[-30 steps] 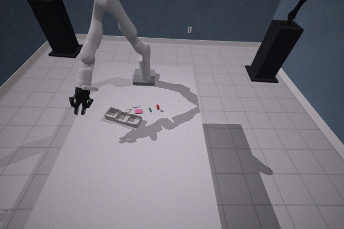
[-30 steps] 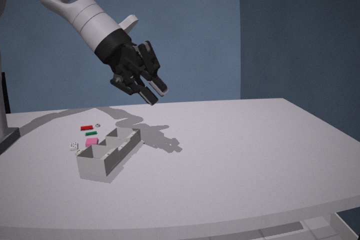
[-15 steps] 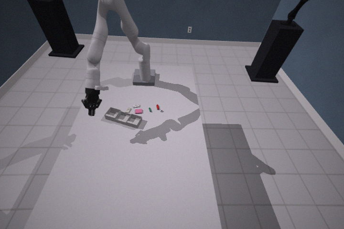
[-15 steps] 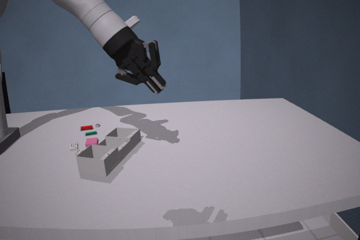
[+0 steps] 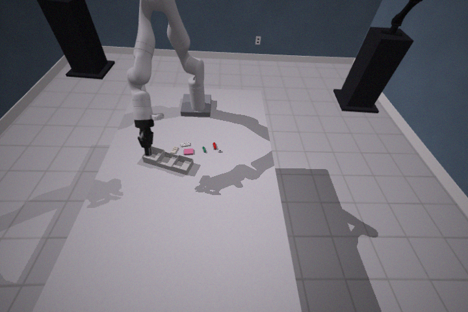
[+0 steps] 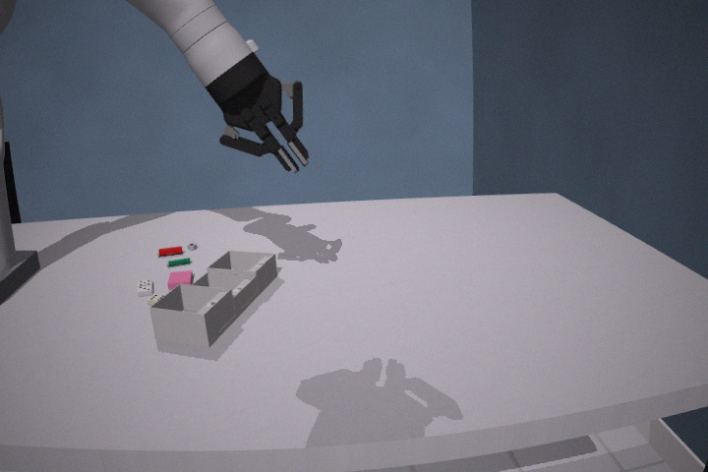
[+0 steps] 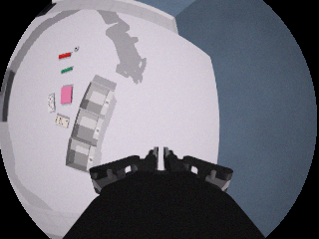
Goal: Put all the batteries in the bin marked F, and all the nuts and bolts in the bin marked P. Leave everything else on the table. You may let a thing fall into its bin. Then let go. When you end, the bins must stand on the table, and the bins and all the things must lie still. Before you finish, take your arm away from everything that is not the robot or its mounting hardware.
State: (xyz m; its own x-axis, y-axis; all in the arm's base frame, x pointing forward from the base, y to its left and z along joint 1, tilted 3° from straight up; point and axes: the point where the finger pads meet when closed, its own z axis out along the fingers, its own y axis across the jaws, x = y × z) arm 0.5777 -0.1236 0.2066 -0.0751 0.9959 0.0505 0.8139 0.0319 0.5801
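The grey three-part bin lies 120 mm behind my hand, 30 mm to the left of it and 200 mm below it. From my hand the other things lie so: pink block 210 mm behind, 120 mm to the left, 210 mm below; green battery 230 mm behind, 210 mm to the left, 210 mm below; cream domino-like tile 210 mm behind, 40 mm to the left, 210 mm below.
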